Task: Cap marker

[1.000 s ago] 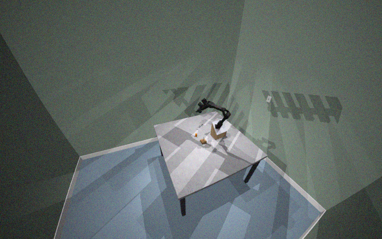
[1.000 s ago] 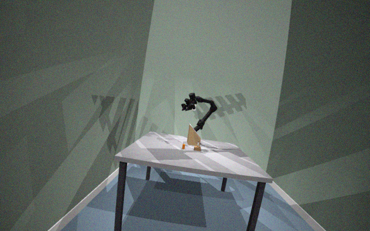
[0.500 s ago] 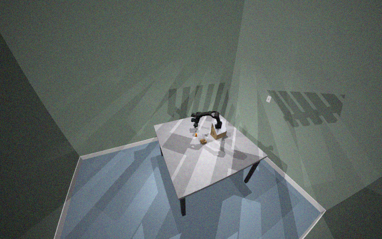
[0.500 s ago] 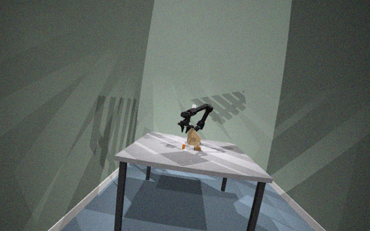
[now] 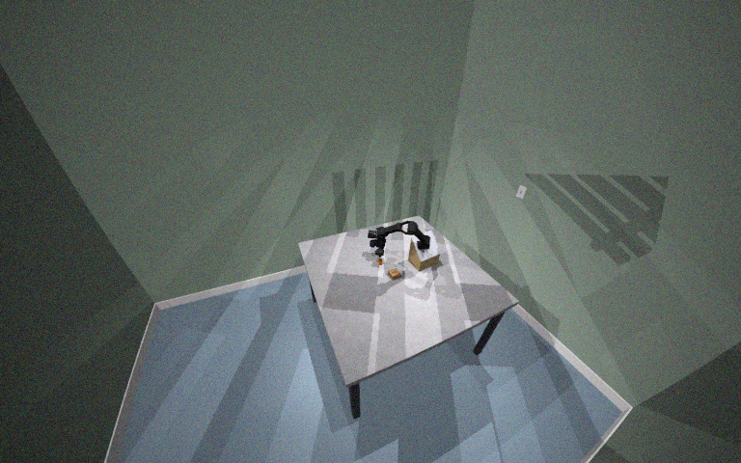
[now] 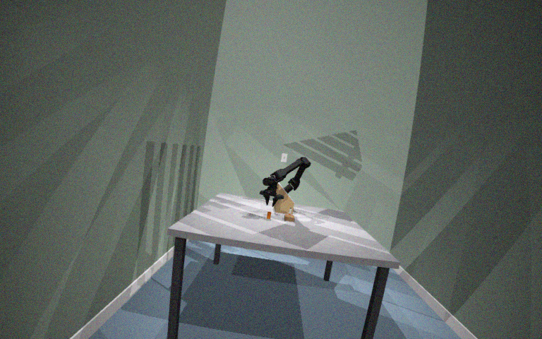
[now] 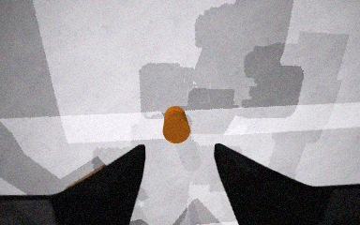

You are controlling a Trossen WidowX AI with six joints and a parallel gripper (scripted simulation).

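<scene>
The orange cap lies 70 mm below my gripper tip. Round my gripper tip: holder block: 60 mm behind, 150 mm to the left, 80 mm below.
</scene>
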